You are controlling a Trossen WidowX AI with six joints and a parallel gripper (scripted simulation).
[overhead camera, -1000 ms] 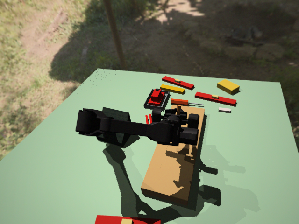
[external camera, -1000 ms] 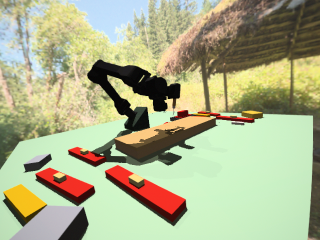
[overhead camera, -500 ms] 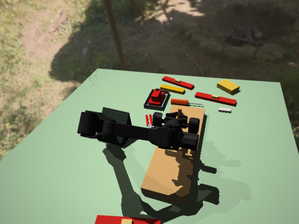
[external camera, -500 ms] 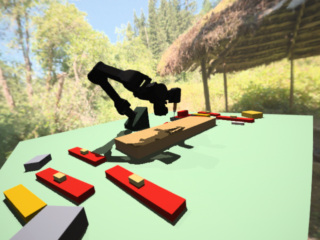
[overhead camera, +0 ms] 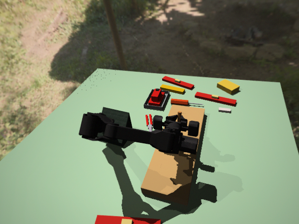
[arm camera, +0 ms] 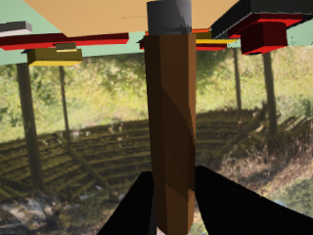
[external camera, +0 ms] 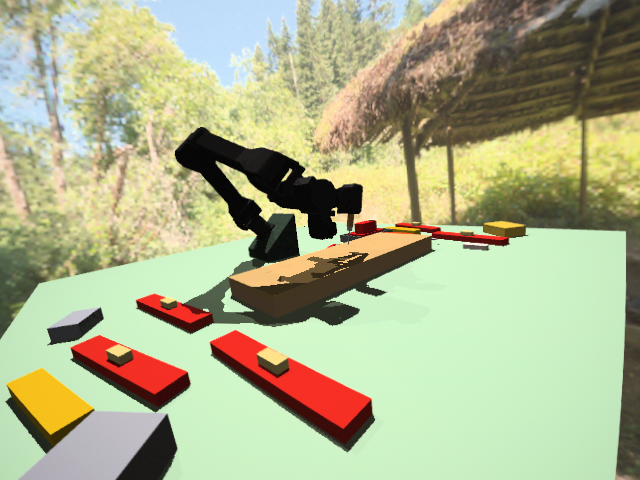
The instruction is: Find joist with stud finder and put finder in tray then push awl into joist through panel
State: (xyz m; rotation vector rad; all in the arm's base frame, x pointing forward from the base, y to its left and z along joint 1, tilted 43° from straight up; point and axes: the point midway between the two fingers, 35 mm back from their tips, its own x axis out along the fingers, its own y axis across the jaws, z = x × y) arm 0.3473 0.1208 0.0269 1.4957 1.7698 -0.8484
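My gripper tip is now 2 cm to the left of the awl and 5 cm above it. Round my gripper tip: white block 15 cm ahead, 29 cm to the left, 15 cm below; then tray 24 cm behind, 25 cm to the left, 14 cm below; then red stud finder 24 cm behind, 26 cm to the left, 11 cm below.
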